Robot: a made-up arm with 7 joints.
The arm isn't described. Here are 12 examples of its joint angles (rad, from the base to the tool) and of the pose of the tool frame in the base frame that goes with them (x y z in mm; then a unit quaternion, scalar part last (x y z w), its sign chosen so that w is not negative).
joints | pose
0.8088 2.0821 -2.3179 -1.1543 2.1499 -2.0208 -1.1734 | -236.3 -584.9 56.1 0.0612 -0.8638 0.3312 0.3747
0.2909 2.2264 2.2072 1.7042 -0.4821 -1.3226 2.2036 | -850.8 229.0 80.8 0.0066 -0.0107 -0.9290 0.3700
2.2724 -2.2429 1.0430 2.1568 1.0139 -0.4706 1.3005 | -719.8 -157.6 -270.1 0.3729 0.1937 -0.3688 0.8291
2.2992 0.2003 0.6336 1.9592 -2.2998 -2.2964 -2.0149 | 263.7 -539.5 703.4 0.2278 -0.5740 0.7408 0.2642
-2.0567 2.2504 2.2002 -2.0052 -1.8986 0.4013 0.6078 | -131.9 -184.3 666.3 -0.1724 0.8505 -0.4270 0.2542
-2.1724 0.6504 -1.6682 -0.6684 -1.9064 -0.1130 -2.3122 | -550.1 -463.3 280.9 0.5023 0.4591 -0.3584 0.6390
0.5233 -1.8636 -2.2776 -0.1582 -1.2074 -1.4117 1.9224 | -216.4 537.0 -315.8 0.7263 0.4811 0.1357 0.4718
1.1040 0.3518 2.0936 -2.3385 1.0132 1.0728 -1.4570 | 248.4 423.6 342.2 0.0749 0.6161 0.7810 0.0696
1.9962 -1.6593 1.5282 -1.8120 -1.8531 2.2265 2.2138 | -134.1 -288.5 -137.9 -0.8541 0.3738 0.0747 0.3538
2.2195 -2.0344 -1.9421 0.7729 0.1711 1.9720 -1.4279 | -400.3 -370.9 -293.8 0.7578 -0.3391 0.1700 0.5309
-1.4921 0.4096 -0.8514 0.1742 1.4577 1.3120 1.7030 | -712.7 562.3 12.5 0.1775 0.3635 -0.9133 0.0469
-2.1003 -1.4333 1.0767 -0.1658 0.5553 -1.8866 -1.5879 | -426.9 -601.1 487.6 0.1721 -0.4918 0.5221 0.6752
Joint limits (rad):
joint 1: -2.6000..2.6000
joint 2: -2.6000..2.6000
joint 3: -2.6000..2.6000
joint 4: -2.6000..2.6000
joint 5: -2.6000..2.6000
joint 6: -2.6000..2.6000
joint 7: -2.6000..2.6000
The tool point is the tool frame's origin. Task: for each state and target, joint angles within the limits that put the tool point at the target. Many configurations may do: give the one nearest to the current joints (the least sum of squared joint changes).
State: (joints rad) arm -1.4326 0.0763 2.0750 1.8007 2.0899 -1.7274 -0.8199
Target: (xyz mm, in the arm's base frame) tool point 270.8 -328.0 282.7
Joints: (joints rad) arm -1.3273 0.1336 2.0747 1.4052 2.1294 -1.7442 -0.6688
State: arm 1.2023 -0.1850 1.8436 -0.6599 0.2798 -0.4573 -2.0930
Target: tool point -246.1 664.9 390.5
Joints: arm 1.5681 0.2459 2.0320 -1.1456 0.5581 -0.1997 -2.2439
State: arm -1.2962 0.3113 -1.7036 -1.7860 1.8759 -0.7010 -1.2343
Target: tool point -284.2 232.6 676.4
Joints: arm -2.0464 0.0567 -2.3031 -1.5566 1.8431 -0.1938 -1.1649
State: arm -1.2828 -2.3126 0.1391 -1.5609 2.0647 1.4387 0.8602
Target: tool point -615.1 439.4 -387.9
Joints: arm -0.6747 -1.9419 -0.3634 -1.6971 1.9052 1.2209 0.8649
